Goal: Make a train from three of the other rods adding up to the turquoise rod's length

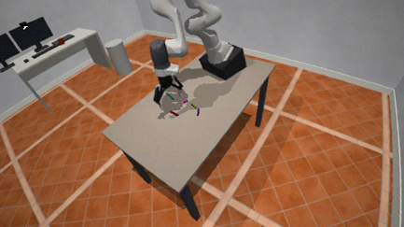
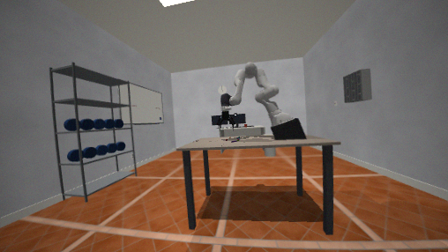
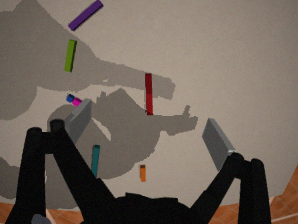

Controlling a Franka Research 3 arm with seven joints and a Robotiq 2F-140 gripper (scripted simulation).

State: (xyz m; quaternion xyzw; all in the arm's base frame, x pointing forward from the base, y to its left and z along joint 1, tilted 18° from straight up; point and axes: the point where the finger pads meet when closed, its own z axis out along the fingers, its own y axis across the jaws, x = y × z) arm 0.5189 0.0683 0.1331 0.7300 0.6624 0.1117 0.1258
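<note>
The red rod lies 10 cm below my hand. The rest, counted from my hand: small blue rod: 13 cm behind, 10 cm below, 2 cm to the right; magenta rod: 12 cm behind, 10 cm below, 2 cm to the right; lime rod: 13 cm behind, 10 cm below, 6 cm to the left.
</note>
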